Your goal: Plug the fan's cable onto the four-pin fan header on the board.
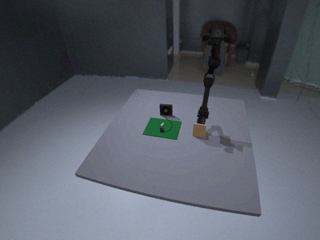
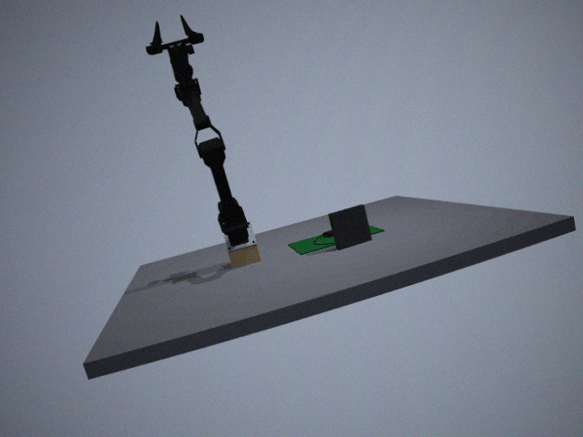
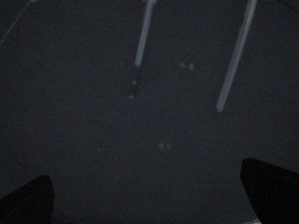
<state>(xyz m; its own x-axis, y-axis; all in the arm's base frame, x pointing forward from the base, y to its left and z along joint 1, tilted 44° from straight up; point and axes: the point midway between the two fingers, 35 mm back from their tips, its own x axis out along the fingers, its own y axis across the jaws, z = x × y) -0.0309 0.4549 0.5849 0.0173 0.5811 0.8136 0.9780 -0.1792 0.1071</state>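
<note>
The fan plug lies 370 mm ahead of my gripper tip, 140 mm to the left of it and 850 mm below it. From my gripper tip the other things lie so: green board 380 mm ahead, 100 mm to the left, 880 mm below; then dark square fan 400 mm ahead, 90 mm to the right, 810 mm below.
</note>
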